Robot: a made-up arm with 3 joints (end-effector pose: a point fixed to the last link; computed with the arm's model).
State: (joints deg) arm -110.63 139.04 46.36
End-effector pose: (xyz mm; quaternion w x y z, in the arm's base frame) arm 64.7 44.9 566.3 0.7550 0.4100 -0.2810 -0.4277
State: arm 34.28 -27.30 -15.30
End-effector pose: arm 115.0 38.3 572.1 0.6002 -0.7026 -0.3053 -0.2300
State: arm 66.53 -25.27 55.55
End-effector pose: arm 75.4 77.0 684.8 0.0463 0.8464 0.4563 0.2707
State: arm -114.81 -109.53 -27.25
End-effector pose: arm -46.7 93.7 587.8 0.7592 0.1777 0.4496 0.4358
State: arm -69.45 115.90 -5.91
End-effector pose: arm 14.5 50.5 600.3 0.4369 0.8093 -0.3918 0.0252
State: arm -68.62 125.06 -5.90
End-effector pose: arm 14.0 58.3 600.9 0.4946 0.7754 -0.3862 0.0699
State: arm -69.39 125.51 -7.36
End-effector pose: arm 12.3 58.8 601.0 0.4974 0.7770 -0.3779 0.0778
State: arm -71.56 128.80 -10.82
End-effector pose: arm 8.2 61.5 601.4 0.5185 0.7724 -0.3521 0.1032
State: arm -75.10 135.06 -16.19
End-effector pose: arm 1.8 65.9 601.9 0.5555 0.7607 -0.3029 0.1448
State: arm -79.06 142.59 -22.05
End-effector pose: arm -5.2 70.1 602.7 0.5939 0.7449 -0.2377 0.1896
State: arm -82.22 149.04 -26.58
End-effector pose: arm -10.6 72.7 603.6 0.6215 0.7295 -0.1780 0.2233
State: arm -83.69 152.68 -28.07
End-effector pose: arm -12.5 74.4 603.9 0.6375 0.7179 -0.1489 0.2366
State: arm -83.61 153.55 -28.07
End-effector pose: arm -12.6 75.0 603.6 0.6417 0.7135 -0.1460 0.2403
